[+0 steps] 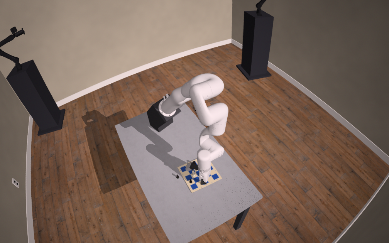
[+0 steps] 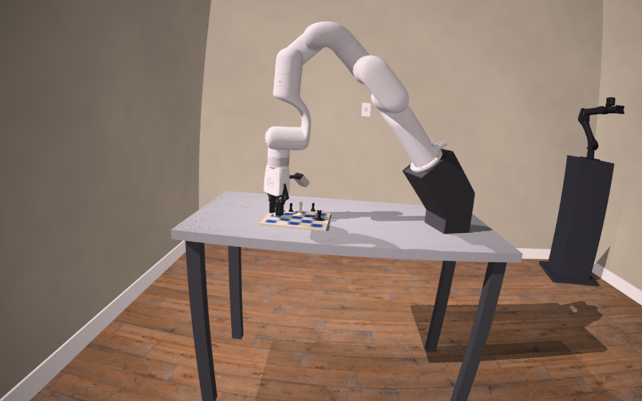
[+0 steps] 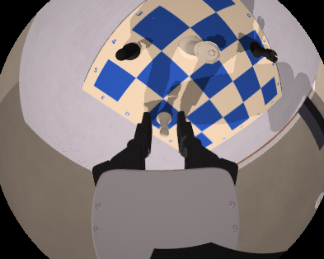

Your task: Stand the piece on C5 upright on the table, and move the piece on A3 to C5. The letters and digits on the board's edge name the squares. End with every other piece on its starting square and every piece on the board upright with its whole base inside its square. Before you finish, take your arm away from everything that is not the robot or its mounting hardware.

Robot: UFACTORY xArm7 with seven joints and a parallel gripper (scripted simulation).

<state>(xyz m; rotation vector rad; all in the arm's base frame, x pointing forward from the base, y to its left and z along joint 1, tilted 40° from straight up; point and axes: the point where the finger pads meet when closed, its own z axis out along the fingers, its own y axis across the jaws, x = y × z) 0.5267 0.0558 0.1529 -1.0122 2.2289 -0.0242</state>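
My gripper is now 10 mm above the white pawn. Round my hand: tall white piece 70 mm behind, 50 mm to the right; then chessboard 80 mm behind, 30 mm below, 10 mm to the right.
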